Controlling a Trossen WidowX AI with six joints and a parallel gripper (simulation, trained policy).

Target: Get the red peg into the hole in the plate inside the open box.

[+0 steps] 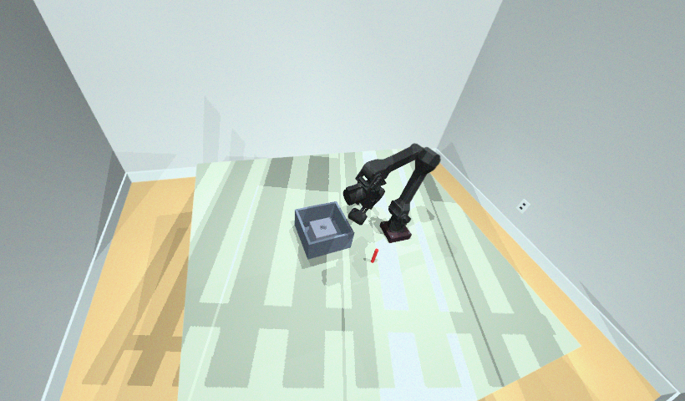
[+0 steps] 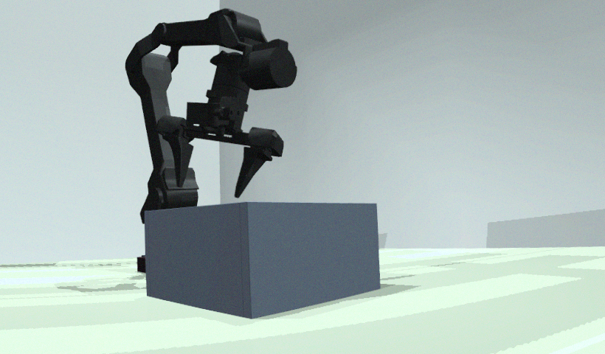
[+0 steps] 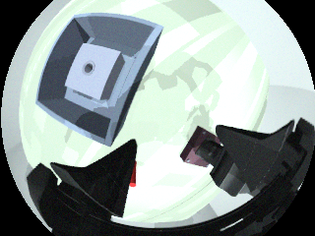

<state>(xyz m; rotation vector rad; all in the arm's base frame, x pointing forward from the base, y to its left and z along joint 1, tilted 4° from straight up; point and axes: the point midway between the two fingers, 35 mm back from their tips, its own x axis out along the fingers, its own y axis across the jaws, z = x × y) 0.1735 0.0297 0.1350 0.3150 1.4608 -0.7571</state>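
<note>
My gripper tip is 3 cm past the red peg, 14 cm to the right of it and 9 cm above it. Also, from my gripper tip: blue-grey box (16 cm ahead, 1 cm to the left, 10 cm below).
</note>
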